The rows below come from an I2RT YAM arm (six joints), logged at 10 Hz.
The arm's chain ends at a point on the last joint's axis. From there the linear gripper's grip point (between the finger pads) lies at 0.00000 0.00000 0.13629 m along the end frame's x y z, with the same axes.
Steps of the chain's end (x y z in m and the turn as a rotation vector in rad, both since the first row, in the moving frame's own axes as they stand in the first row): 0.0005 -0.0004 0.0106 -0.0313 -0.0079 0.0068; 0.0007 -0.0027 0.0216 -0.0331 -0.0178 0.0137; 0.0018 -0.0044 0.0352 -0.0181 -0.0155 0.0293; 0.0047 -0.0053 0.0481 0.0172 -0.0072 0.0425; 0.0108 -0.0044 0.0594 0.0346 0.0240 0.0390; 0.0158 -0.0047 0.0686 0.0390 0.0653 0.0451; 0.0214 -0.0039 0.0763 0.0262 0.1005 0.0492; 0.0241 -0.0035 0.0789 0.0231 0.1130 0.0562
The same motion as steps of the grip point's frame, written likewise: -0.0006 0.0039 0.0105 -0.0313 -0.0079 0.0068; -0.0018 0.0018 0.0215 -0.0331 -0.0178 0.0137; -0.0003 -0.0020 0.0352 -0.0181 -0.0155 0.0293; 0.0038 -0.0077 0.0481 0.0172 -0.0072 0.0425; 0.0142 -0.0090 0.0593 0.0346 0.0240 0.0390; 0.0248 -0.0098 0.0682 0.0390 0.0653 0.0451; 0.0352 -0.0071 0.0756 0.0262 0.1005 0.0492; 0.0395 -0.0062 0.0780 0.0231 0.1130 0.0562
